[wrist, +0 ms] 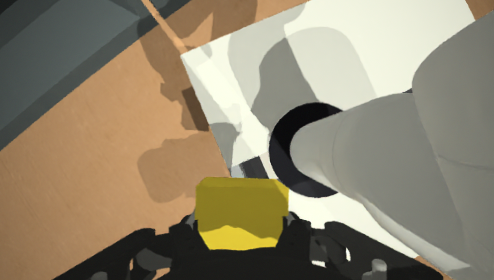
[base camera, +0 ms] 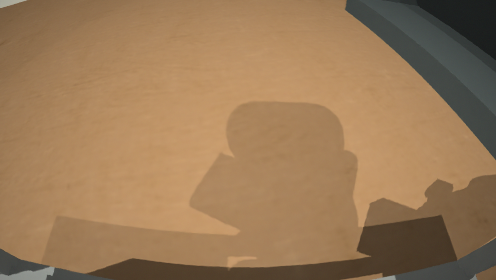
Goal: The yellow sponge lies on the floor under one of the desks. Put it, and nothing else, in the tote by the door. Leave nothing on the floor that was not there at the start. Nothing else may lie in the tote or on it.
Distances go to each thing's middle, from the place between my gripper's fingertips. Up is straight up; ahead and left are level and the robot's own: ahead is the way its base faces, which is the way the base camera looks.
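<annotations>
With the yellow sponge (wrist: pixel 233 213) in my sight, I find that my hand is 20 mm to the right of the sponge, 10 mm short of it and 10 mm below it.
</annotations>
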